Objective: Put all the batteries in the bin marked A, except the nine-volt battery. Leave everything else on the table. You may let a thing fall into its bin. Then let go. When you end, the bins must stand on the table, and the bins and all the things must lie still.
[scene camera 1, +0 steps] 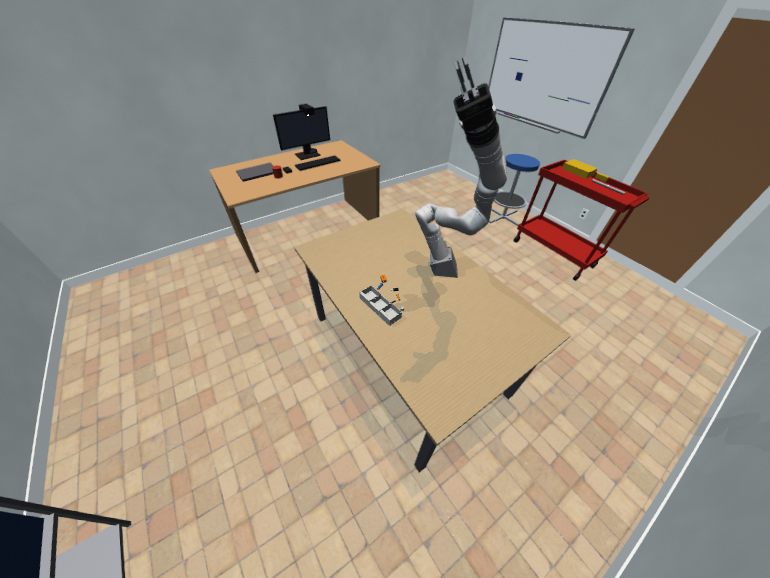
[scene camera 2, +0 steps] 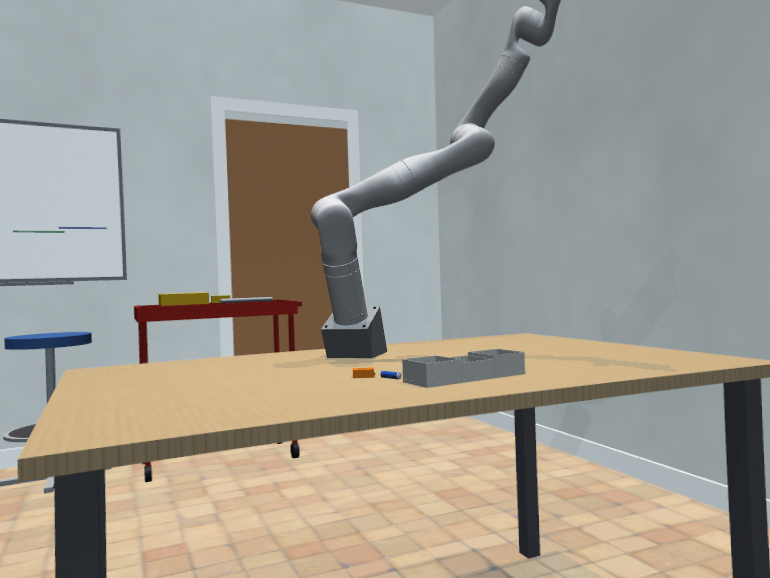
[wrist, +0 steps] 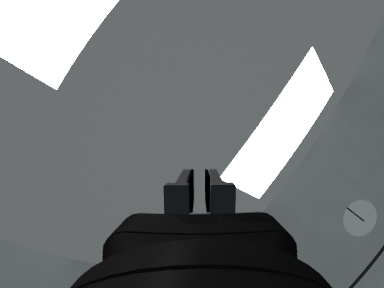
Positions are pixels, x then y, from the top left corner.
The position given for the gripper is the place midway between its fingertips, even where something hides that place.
The gripper shows in scene camera 1 (460,63) and in the wrist view (199,184); in scene camera 2 it is out of frame.
